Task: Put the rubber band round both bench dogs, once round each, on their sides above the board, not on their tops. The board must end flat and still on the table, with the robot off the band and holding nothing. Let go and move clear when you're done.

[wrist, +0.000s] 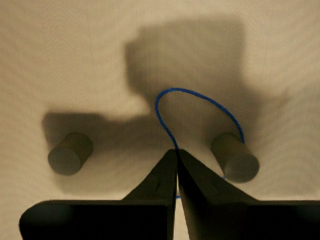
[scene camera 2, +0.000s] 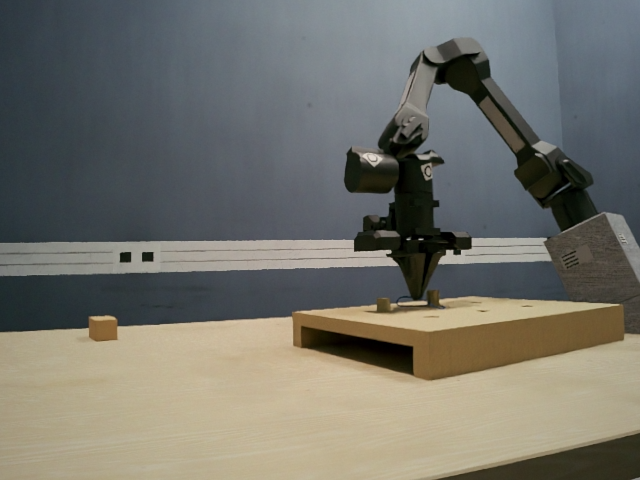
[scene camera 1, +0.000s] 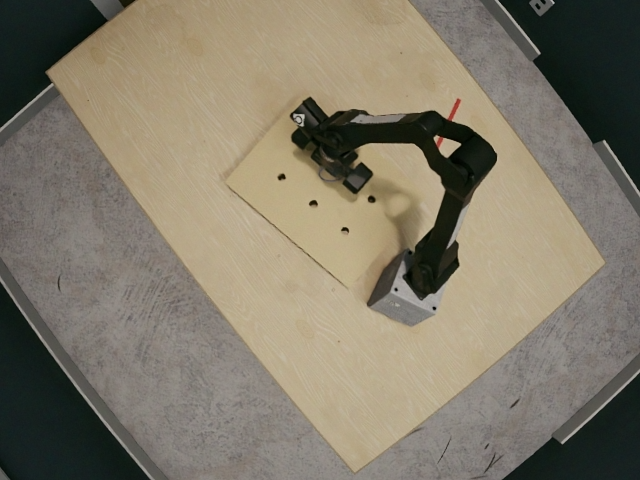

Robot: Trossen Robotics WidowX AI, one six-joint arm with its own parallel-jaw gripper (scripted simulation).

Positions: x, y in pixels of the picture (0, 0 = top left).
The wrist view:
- my gripper: 176, 156
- wooden board: 85, 85
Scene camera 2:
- my gripper: 416, 300
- wooden board: 460, 340
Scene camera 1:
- my gripper: 329, 162
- wooden board: 317, 231
